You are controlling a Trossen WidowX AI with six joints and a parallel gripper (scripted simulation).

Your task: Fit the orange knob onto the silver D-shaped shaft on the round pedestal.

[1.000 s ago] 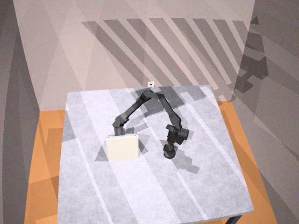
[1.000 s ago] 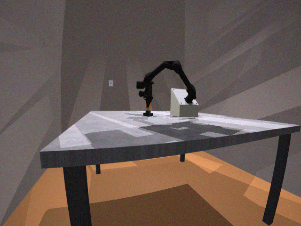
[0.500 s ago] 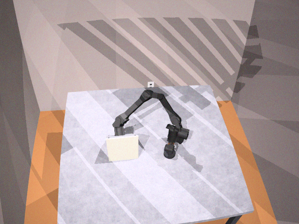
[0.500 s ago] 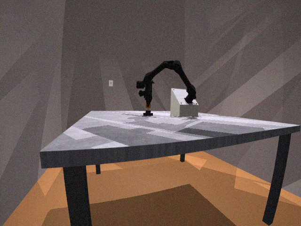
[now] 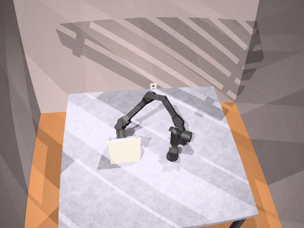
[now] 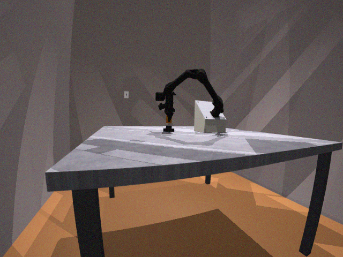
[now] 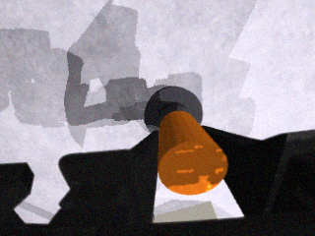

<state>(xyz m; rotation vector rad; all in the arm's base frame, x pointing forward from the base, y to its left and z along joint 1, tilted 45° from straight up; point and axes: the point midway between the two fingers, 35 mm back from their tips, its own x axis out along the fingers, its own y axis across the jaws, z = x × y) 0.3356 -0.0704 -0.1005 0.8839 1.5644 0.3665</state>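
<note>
The orange knob lies 3 cm above my gripper tip. The rest, counted from my gripper tip: dark round pedestal: 4 cm below.
</note>
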